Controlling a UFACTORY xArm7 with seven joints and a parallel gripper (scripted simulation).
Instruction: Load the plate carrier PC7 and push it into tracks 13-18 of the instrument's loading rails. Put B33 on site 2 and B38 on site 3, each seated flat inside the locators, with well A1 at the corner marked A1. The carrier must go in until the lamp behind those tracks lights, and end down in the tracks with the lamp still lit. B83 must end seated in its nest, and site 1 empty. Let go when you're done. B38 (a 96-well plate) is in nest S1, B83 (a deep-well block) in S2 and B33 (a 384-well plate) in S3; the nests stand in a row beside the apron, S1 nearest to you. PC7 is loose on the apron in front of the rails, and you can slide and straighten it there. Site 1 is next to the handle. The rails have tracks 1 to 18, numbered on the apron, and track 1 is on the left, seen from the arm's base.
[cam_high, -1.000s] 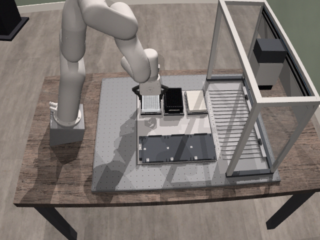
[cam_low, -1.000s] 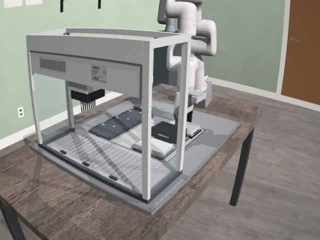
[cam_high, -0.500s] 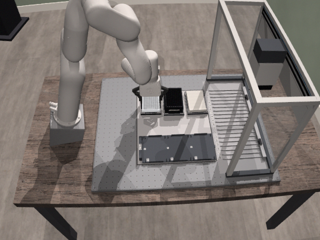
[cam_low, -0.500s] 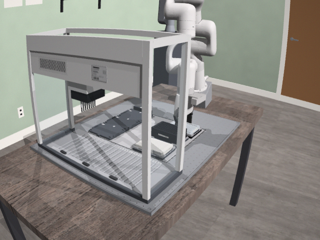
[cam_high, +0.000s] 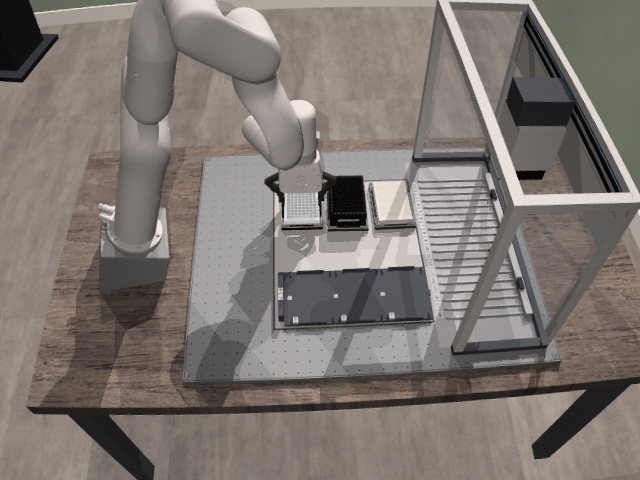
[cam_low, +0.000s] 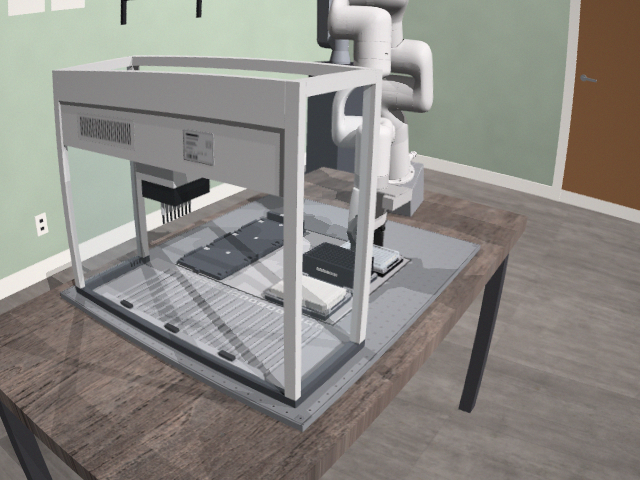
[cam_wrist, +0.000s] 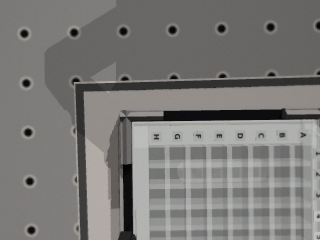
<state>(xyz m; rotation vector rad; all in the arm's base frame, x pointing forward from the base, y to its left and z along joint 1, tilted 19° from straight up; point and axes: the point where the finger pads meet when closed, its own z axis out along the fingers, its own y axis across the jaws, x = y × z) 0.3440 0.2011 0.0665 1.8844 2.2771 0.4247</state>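
The 96-well plate B38 is 1 cm below my hand. Also, from my hand: nest S1 (2 cm below); then cream 384-well plate B33 (22 cm ahead, 4 cm to the left, 1 cm below); then black deep-well block B83 (11 cm ahead, 2 cm to the left).
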